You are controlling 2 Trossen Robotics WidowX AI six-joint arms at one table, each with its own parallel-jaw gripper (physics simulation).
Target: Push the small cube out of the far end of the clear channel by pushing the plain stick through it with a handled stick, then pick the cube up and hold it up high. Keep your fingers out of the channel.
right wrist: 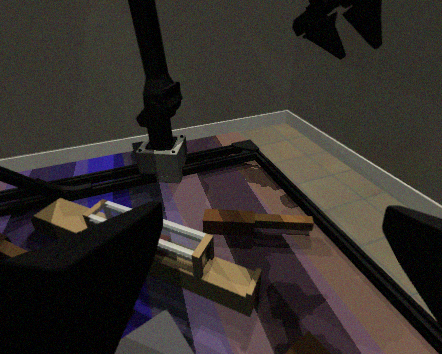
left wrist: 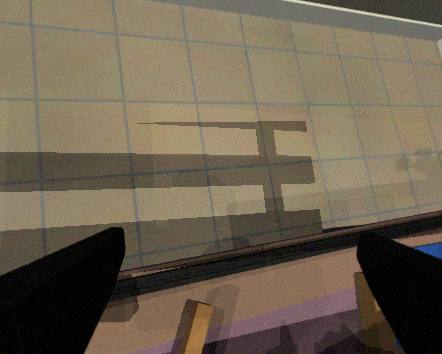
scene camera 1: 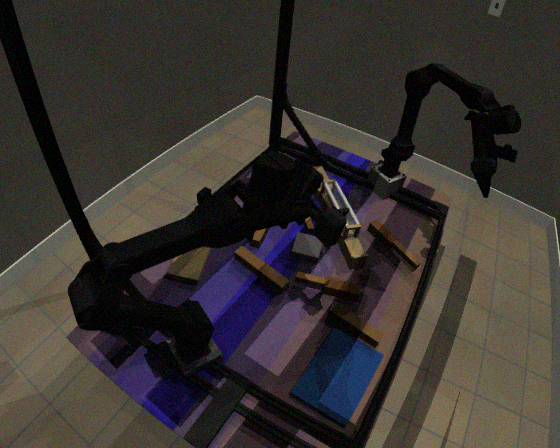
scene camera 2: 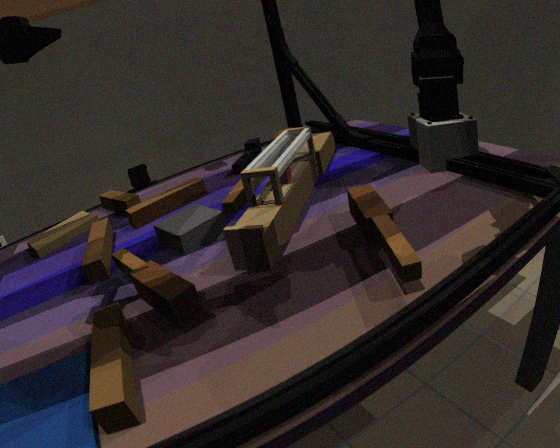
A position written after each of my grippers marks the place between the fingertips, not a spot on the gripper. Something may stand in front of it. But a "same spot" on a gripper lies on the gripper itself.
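Labels:
My left gripper is there in scene camera 1 (486, 195), and I see it in the left wrist view and in the right wrist view, while in scene camera 2 my left gripper is out of frame. On my left gripper, (left wrist: 63, 295) and (right wrist: 335, 36) are one and the same spot. A grey square plate is visible to me in scene camera 1 (307, 248), in scene camera 2 and in the right wrist view. In the left wrist view the grey square plate is out of frame. On the grey square plate, (right wrist: 162, 326) and (scene camera 2: 206, 215) are the same spot.

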